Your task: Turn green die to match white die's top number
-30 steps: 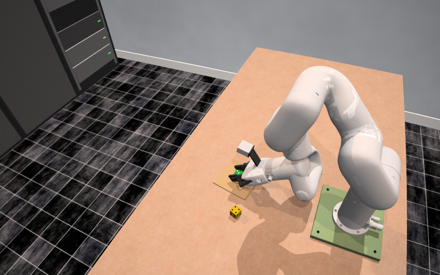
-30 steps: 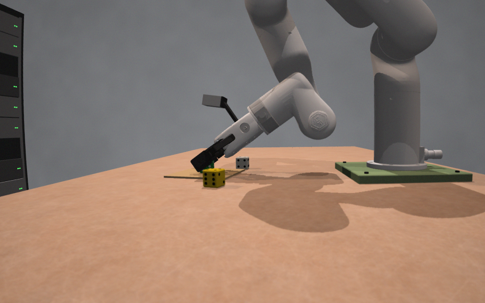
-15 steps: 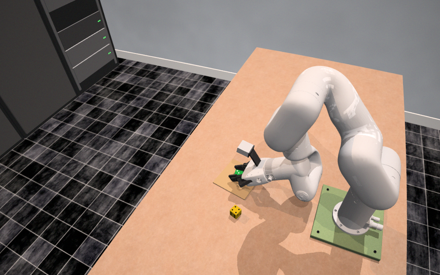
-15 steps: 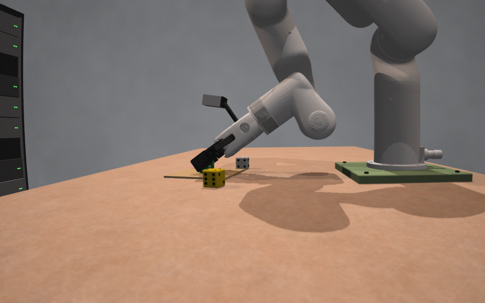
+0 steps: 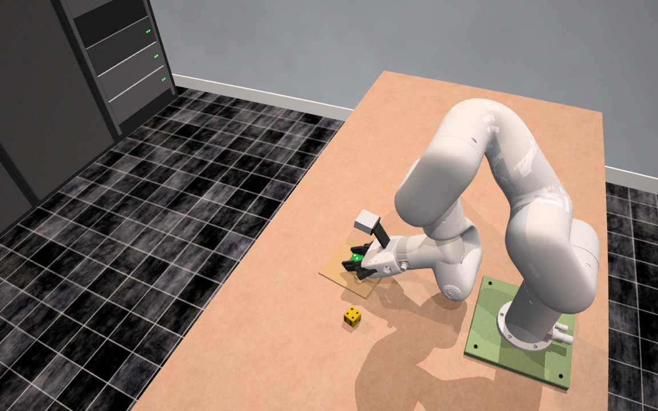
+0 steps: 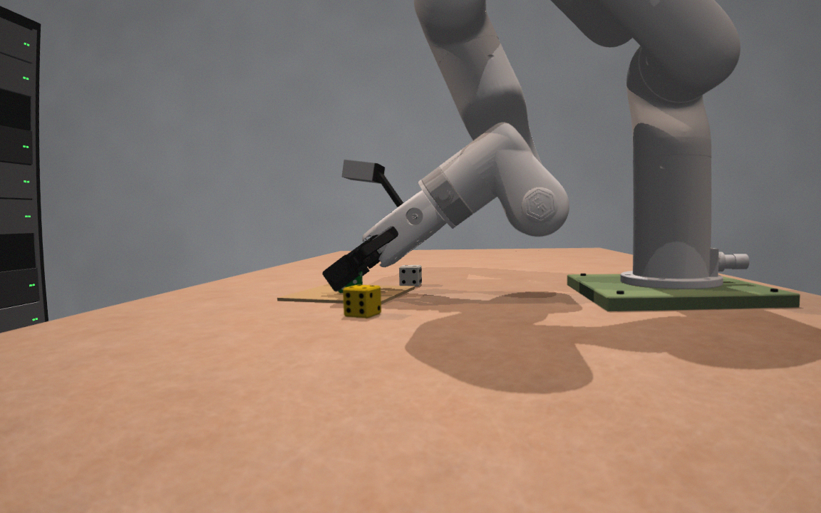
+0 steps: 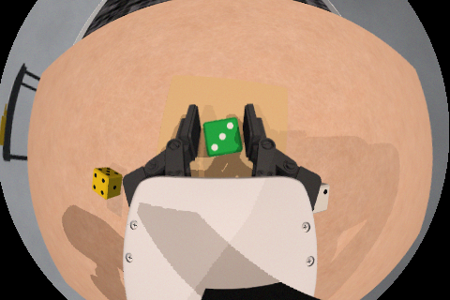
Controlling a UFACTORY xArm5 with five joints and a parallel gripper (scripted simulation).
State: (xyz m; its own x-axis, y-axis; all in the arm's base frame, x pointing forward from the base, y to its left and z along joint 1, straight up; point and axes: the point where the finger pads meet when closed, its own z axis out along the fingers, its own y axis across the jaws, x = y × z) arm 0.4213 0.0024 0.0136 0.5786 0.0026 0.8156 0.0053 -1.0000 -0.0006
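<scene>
Right now my hand is 1 cm past the green die and 1 cm above it. Also, from my hand: tan mat (3 cm below); then white die (10 cm to the right, 7 cm behind, 2 cm below); then yellow die (14 cm to the left, 6 cm behind, 2 cm below).
</scene>
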